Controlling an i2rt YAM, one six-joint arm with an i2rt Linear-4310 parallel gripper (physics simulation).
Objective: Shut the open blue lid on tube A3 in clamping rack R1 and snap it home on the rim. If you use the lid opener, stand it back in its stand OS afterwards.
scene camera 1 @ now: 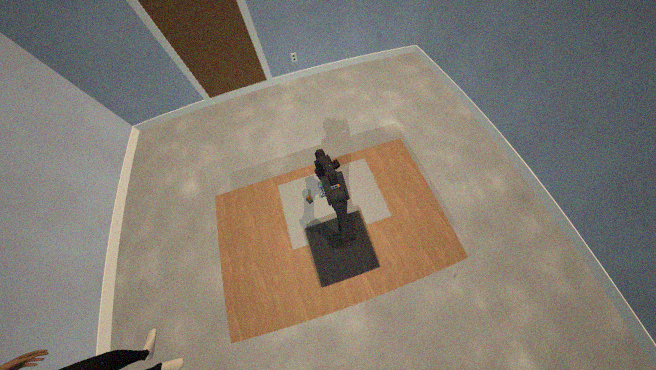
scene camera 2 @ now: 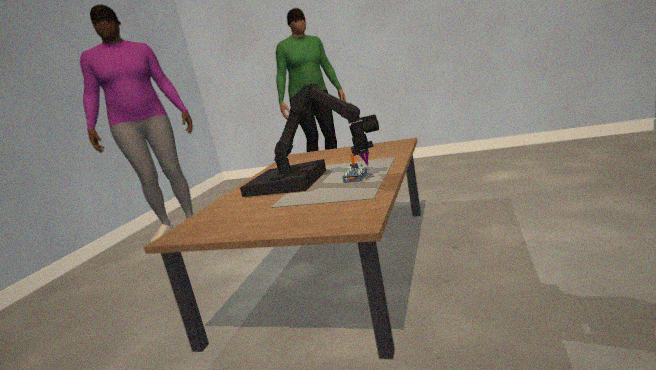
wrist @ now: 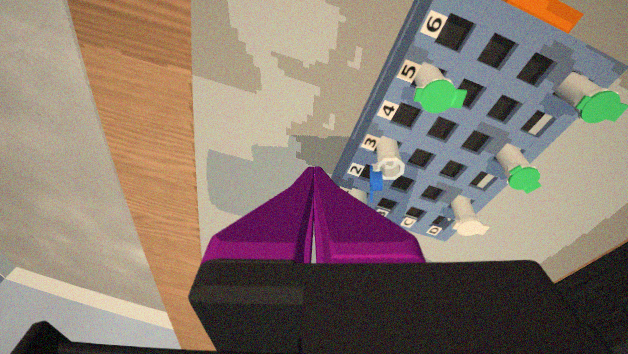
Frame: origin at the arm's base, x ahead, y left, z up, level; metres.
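Where they show: gripper, between the fingertips: (scene camera 2: 367, 165) (wrist: 314, 177); arm's base, origin of its link: (scene camera 1: 346, 239) (scene camera 2: 285, 173).
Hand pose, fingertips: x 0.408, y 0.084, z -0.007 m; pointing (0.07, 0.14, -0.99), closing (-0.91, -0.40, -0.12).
Observation:
Each offset is from my fingertips to the top centre of the thing. "spot": to the spot under its first point. Level surfaces: height alone.
Rack R1 @(0.015 m up, 0.056 m back, 0.038 m right) (wrist: 387, 75) (scene camera 2: 354, 176) is blue, with numbered rows. Tube A3 @(spot: 0.008 m down, 0.026 m back, 0.026 m right) (wrist: 389, 152) stands in its row 3 with a bare, open rim. Its blue lid @(0.010 m up, 0.024 m back, 0.018 m right) (wrist: 376, 183) hangs open at the rim's side, towards row 2, seen nearly edge-on. My gripper (wrist: 314, 177) (scene camera 2: 367, 164) has purple fingers. It is shut and empty, with its tips above and beside the rack's A side, left of the lid in the wrist view. In scene camera 1 the arm hides the fingers. An upright orange piece @(0.036 m up, 0.116 m back, 0.104 m left) (scene camera 2: 352, 159), probably the lid opener, shows near the rack; its stand (scene camera 1: 308, 198) looks small and dark.
Green-lidded tubes (wrist: 440, 96) (wrist: 600, 106) (wrist: 524, 178) and a white-lidded tube @(0.001 m down, 0.090 m back, 0.009 m right) (wrist: 470, 226) stand in the rack. Another tube @(spot: 0.015 m down, 0.032 m back, 0.012 m left) (wrist: 359, 195) is partly hidden by my finger. An orange block @(spot: 0.026 m down, 0.050 m back, 0.101 m right) (wrist: 547, 12) is at the rack's end. The black base (scene camera 2: 285, 181) stands on the table @(0.052 m down) (scene camera 2: 280, 220).

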